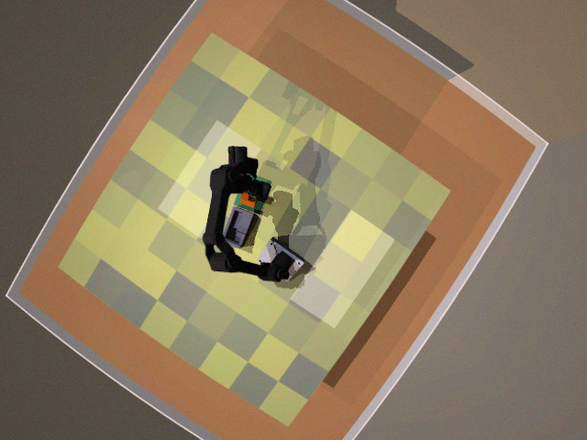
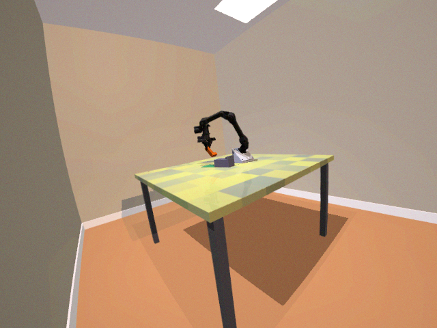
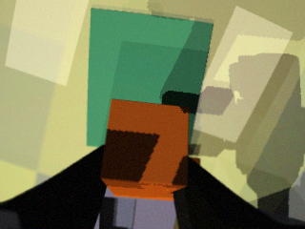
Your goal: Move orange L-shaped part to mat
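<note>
My gripper tip is now 1 cm to the right of the green mat and 17 cm above it. Also, from my gripper tip: orange L-shaped part: 2 cm behind, 2 cm to the left, 3 cm below.
</note>
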